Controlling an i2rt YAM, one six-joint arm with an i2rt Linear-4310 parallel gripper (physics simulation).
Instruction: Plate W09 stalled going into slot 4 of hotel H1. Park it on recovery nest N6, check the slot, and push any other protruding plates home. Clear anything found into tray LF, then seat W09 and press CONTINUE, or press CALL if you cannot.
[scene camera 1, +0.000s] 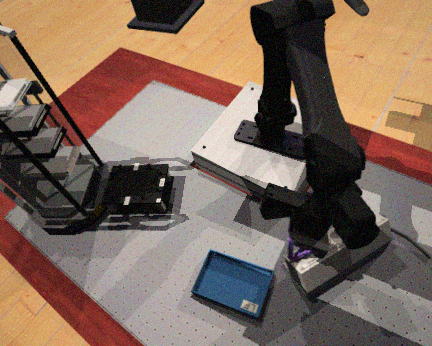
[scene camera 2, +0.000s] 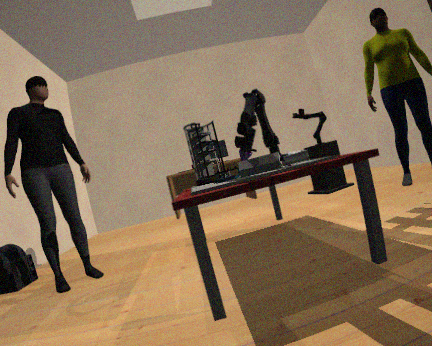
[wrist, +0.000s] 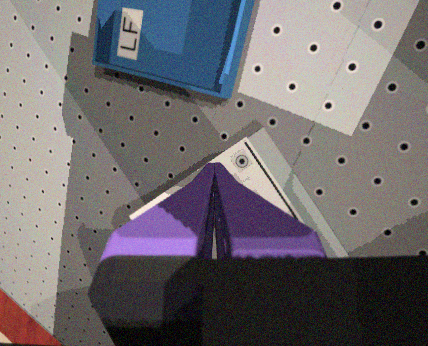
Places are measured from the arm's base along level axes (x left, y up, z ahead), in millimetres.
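Where they show: gripper, between the fingertips: (scene camera 1: 291, 258) (wrist: 214, 173); arm's base, origin of its link: (scene camera 1: 272, 139).
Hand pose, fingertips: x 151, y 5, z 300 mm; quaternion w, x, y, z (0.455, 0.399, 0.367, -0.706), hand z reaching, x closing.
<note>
Things, the pixels of their top centre, and the offset from my fingertips. "spot": a spot on its surface instead. Level surfaces: height alone.
- white-topped control box, centre of its top: (scene camera 1: 341, 239) (scene camera 2: 258, 156) dz -69, dx +81, dy +20 mm
- Blue tray LF, centre of its top: (scene camera 1: 232, 281) (scene camera 2: 225, 177) dz +77, dx -105, dy -46 mm
- black block with white tabs, centre of its top: (scene camera 1: 132, 179) (scene camera 2: 226, 168) dz -48, dx -438, dy +12 mm
- cable, a spot on its surface: (scene camera 1: 412, 240) spot: dz -160, dx +227, dy -57 mm
- grey perforated mat, height of its surface: dy -64 mm
My gripper (scene camera 1: 295, 256) (scene camera 2: 245, 155) (wrist: 214, 173) is shut with its purple fingertips together, over one end of the white-topped control box (scene camera 1: 320, 281) (wrist: 257, 175). The fingers hide most of its panel in the wrist view; no button shows there. Whether the tips touch it cannot be told. Blue tray LF (scene camera 1: 232, 281) (wrist: 200, 45) lies beside the box and looks empty. The hotel rack (scene camera 1: 57, 98) stands at the left in scene camera 1, holding several plates. A black block with white tabs (scene camera 1: 142, 187) is beside it. W09 and the slot numbers are not readable.
The arm's white base platform (scene camera 1: 222, 137) stands behind the tray and box. A cable (scene camera 1: 412, 240) runs right from the box. The red table edge (scene camera 1: 37, 277) borders the grey perforated mat (scene camera 1: 165, 300). Two people (scene camera 2: 42, 145) (scene camera 2: 397, 65) stand beyond the table.
</note>
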